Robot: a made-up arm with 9 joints. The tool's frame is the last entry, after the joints.
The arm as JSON. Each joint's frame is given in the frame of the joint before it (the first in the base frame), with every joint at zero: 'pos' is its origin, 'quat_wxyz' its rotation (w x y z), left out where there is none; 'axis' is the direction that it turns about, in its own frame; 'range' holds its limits. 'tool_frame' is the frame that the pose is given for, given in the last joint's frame.
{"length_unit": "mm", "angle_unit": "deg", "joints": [
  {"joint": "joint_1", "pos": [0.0, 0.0, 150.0], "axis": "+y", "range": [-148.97, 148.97]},
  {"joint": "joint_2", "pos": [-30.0, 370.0, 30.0], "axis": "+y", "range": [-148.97, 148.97]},
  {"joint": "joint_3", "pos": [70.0, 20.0, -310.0], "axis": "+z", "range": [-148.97, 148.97]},
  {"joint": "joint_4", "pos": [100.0, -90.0, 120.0], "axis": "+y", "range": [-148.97, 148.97]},
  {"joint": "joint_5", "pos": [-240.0, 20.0, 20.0], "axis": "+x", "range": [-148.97, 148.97]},
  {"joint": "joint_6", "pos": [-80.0, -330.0, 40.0], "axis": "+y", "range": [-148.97, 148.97]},
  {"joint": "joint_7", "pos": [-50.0, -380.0, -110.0], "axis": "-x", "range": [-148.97, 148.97]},
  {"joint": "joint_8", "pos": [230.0, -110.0, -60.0], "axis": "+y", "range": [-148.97, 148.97]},
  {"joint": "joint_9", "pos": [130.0, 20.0, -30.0], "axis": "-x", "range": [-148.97, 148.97]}
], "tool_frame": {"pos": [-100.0, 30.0, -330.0]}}
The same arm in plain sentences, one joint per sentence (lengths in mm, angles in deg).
The arm has nine revolute joints in a row. What follows holds with every joint at zero, and every direction is one of the base frame's. The first joint is mounted 150.0 mm along +z from the base frame's origin and turns about +y, from -148.97 to 148.97 deg. The second joint is mounted 30.0 mm along -x and 370.0 mm along +y and 30.0 mm along +z from the first joint and turns about +y, from -148.97 to 148.97 deg. The third joint is mounted 70.0 mm along +x and 20.0 mm along +y and 310.0 mm along -z from the second joint and turns about +z, from -148.97 to 148.97 deg. The fourth joint is mounted 100.0 mm along +x and 90.0 mm along -y and 120.0 mm along +z from the third joint and turns about +y, from -148.97 to 148.97 deg. The fifth joint is mounted 240.0 mm along -x and 20.0 mm along +y and 20.0 mm along +z from the fourth joint and turns about +x, from -148.97 to 148.97 deg. The sixth joint is mounted 80.0 mm along -x and 330.0 mm along -y and 40.0 mm along +z from the fifth joint and turns about +y, from -148.97 to 148.97 deg. The seventh joint is mounted 50.0 mm along -x and 380.0 mm along -y and 110.0 mm along -z from the sixth joint and turns about -x, from -148.97 to 148.97 deg. The eighth joint is mounted 230.0 mm along +x and 110.0 mm along -y and 60.0 mm along -z from the seventh joint and turns about +y, from -148.97 to 148.97 deg. The ninth joint is mounted 130.0 mm along +x and 20.0 mm along +y and 30.0 mm along -z from the eighth joint and turns about -x, from -148.97 to 148.97 deg. The tool frame, which is the frame that the pose is given for, is mounted 100.0 mm along -x and 30.0 mm along +y and 330.0 mm along -z from the ninth joint; its axes are parallel to the base frame's.
